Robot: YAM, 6 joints.
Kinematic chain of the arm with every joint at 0, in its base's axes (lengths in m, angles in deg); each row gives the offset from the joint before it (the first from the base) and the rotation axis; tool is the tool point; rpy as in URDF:
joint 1: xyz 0 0 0.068 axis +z
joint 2: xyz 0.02 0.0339 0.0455 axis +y
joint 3: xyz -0.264 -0.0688 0 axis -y
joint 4: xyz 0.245 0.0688 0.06 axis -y
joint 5: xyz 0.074 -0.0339 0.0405 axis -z
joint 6: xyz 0.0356 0 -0.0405 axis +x
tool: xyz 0 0 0 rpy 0 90 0
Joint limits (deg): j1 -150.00..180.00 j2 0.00..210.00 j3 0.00..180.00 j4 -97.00..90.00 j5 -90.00..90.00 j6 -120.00..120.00
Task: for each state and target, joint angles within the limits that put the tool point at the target. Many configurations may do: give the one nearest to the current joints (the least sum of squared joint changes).
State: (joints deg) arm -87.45 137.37 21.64 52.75 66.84 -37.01
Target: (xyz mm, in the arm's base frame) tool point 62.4 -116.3 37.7
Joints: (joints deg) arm -46.58 113.70 0.00 56.66 76.47 -37.01
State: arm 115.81 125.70 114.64 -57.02 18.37 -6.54
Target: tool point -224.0 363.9 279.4
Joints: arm 123.09 116.82 110.19 -62.87 17.95 -6.54
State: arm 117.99 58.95 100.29 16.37 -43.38 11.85
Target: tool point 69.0 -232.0 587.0
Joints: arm 112.67 28.03 107.34 18.95 -46.35 11.85
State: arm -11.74 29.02 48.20 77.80 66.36 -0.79
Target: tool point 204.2 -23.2 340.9
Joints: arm 2.49 60.64 32.84 68.63 64.17 -0.79
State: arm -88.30 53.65 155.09 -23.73 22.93 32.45
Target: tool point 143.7 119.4 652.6
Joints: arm -142.81 50.84 147.34 -32.35 13.43 32.45
